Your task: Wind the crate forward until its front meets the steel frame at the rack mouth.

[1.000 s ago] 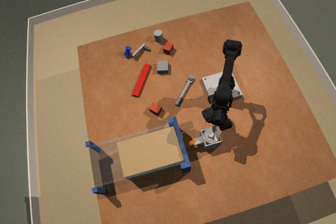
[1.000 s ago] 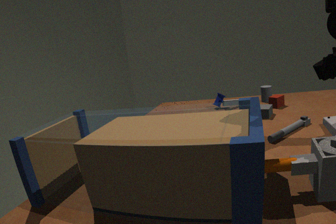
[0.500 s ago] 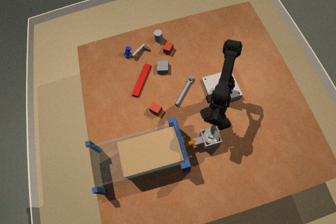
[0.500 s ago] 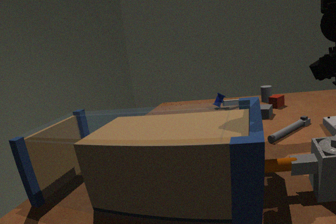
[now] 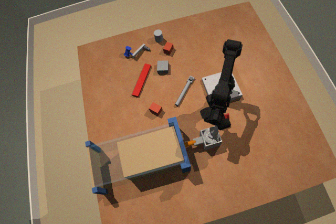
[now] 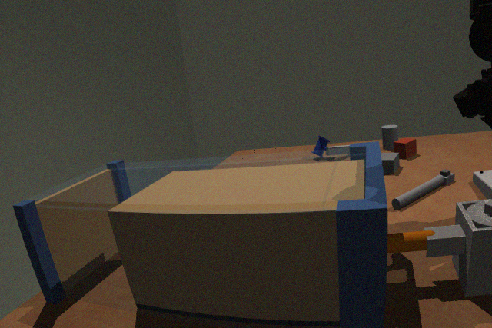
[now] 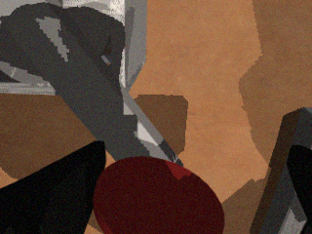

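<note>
The red knob lies 2 cm to the left of my gripper tip, 2 cm behind it and 2 cm above it. Round my gripper tip: winch handle 4 cm to the left, 1 cm below, 1 cm ahead; grey winch 8 cm below, 7 cm to the left, 4 cm ahead; blue frame 22 cm ahead, 8 cm to the left, 1 cm below.
</note>
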